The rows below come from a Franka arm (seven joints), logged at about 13 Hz.
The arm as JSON. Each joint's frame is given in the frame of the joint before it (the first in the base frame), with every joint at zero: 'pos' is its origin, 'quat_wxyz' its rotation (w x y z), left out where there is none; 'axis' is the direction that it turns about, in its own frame. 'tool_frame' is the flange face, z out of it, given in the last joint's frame.
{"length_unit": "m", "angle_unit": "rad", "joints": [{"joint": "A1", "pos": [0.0, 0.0, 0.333], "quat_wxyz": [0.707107, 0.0, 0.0, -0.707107], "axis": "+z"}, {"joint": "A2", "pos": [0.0, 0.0, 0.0], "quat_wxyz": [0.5, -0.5, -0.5, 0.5], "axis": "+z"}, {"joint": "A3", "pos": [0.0, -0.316, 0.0], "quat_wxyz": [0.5, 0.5, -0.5, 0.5], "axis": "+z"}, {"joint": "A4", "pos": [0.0, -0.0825, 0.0], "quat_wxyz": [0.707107, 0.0, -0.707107, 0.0], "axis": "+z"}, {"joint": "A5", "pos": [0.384, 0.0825, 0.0], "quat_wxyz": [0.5, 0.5, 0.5, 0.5], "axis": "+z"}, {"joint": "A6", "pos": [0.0, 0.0, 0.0], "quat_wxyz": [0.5, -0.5, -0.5, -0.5], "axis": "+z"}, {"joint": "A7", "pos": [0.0, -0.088, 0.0], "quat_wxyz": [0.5, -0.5, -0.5, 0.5], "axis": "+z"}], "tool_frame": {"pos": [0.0, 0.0, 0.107], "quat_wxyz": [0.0, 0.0, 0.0, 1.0]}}
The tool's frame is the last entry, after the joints.
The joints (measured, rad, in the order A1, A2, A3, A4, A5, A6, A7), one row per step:
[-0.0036, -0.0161, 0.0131, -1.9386, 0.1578, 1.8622, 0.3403]
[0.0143, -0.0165, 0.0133, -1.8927, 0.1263, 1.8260, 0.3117]
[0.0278, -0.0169, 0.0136, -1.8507, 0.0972, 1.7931, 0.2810]
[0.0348, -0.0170, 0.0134, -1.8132, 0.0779, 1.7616, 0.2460]
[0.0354, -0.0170, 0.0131, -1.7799, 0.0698, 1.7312, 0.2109]
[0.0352, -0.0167, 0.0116, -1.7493, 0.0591, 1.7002, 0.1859]
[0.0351, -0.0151, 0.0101, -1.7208, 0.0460, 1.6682, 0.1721]
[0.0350, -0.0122, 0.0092, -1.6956, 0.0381, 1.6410, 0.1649]
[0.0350, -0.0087, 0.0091, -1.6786, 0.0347, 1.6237, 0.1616]
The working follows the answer.
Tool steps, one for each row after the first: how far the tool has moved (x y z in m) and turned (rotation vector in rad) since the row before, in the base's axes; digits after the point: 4 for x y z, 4 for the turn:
[0.0026, 0.0081, 0.0186, -0.0264, -0.0148, 0.0614]
[0.0017, 0.0057, 0.0172, -0.0251, -0.0139, 0.0560]
[0.0009, 0.0024, 0.0152, -0.0163, -0.0099, 0.0490]
[0.0003, -0.0003, 0.0133, -0.0060, -0.0058, 0.0392]
[-0.0003, -0.0018, 0.0118, -0.0093, -0.0014, 0.0271]
[-0.0006, -0.0020, 0.0099, -0.0124, 0.0038, 0.0158]
[-0.0003, -0.0013, 0.0081, -0.0076, 0.0042, 0.0083]
[0.0001, -0.0003, 0.0047, -0.0033, 0.0035, 0.0042]

Tool pose at each row, in the base's axes (x y z in m, rotation vector in rad; rounded; the steps above come from the unrounded poses):
[0.5479, 0.0174, 0.4842, -2.9479, 0.5682, 0.1283]
[0.5505, 0.0255, 0.5029, -2.9903, 0.4812, 0.1060]
[0.5523, 0.0312, 0.5201, -3.0277, 0.4004, 0.0844]
[0.5532, 0.0336, 0.5352, -3.0532, 0.3278, 0.0697]
[0.5534, 0.0333, 0.5485, -3.0654, 0.2684, 0.0620]
[0.5531, 0.0316, 0.5603, -3.0785, 0.2277, 0.0601]
[0.5525, 0.0295, 0.5702, -3.0929, 0.2048, 0.0654]
[0.5522, 0.0283, 0.5782, -3.1016, 0.1928, 0.0717]
[0.5523, 0.0279, 0.5829, -3.1054, 0.1868, 0.0770]

